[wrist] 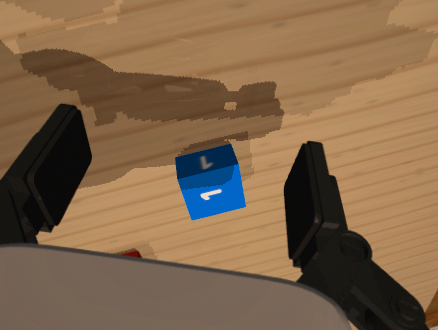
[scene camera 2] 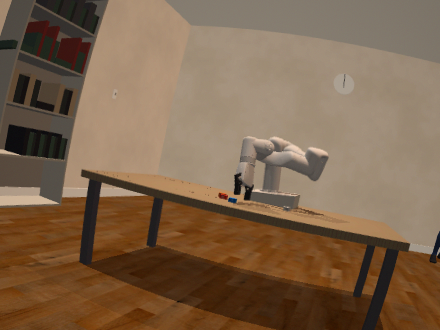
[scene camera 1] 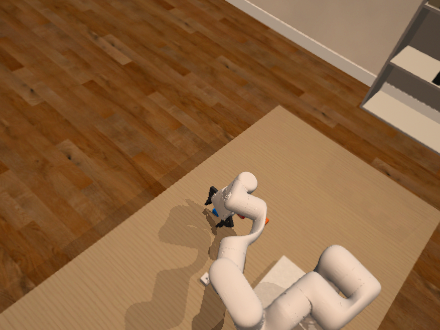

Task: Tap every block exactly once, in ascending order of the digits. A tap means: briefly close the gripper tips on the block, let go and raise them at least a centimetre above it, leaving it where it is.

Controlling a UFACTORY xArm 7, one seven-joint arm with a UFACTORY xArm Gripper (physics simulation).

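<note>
A blue block (scene camera 1: 215, 212) (scene camera 2: 232, 200) (wrist: 212, 192) with a white 1 lies on the table (scene camera 1: 325, 165) (scene camera 2: 150, 185). My gripper (scene camera 1: 215, 214) (scene camera 2: 242, 195) (wrist: 190, 148) is wide open above the table. In the wrist view the blue block appears between the two fingers, with space on both sides. A red block (scene camera 1: 242, 216) (scene camera 2: 223, 195) (wrist: 132, 254) is mostly hidden by the arm or gripper body in scene camera 1 and the wrist view; its digit is hidden. An orange block (scene camera 1: 267, 221) peeks out beside the arm. A white block (scene camera 1: 205, 278) (scene camera 2: 286, 208) lies nearer the base, its digit too small to read.
The arm's pale base (scene camera 1: 282, 272) (scene camera 2: 275, 199) stands on the table. The forearm passes over the area near the red and orange blocks. A bookshelf (scene camera 1: 400, 117) (scene camera 2: 74, 131) stands on the floor away from the table. Arm shadows fall around the blue block.
</note>
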